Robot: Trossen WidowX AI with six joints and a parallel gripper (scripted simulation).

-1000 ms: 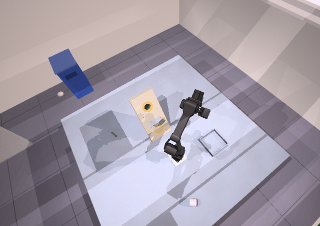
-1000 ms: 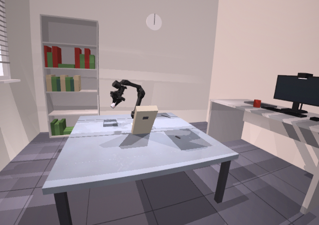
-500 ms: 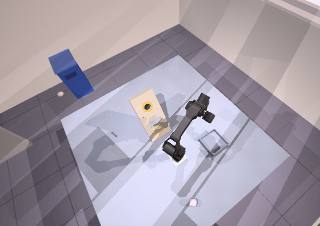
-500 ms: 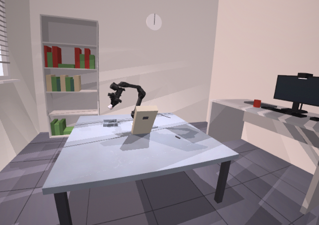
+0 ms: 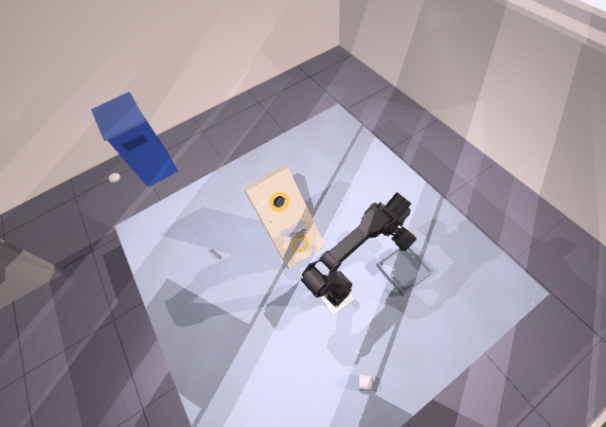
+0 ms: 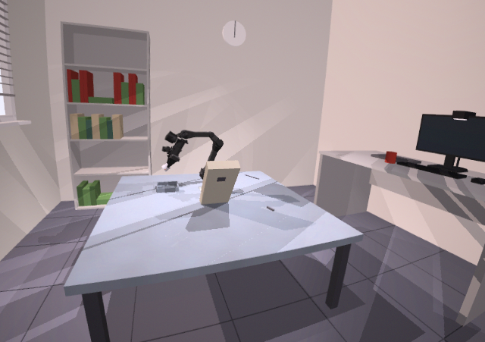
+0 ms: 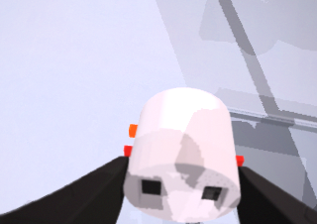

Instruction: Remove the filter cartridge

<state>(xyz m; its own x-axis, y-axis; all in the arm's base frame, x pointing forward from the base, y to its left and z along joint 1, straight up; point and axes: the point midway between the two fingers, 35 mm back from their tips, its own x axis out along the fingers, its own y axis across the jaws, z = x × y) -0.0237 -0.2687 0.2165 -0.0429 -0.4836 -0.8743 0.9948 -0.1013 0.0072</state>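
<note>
Now: the clear square tray 18 cm below my gripper tip, 10 cm behind it and 2 cm to the left of it. Round my gripper tip: dark piece 52 cm ahead, 50 cm to the left, 19 cm below; then round pale grey filter cartridge right at my gripper tip; then beige service panel 34 cm ahead, 22 cm to the left, 5 cm below.
</note>
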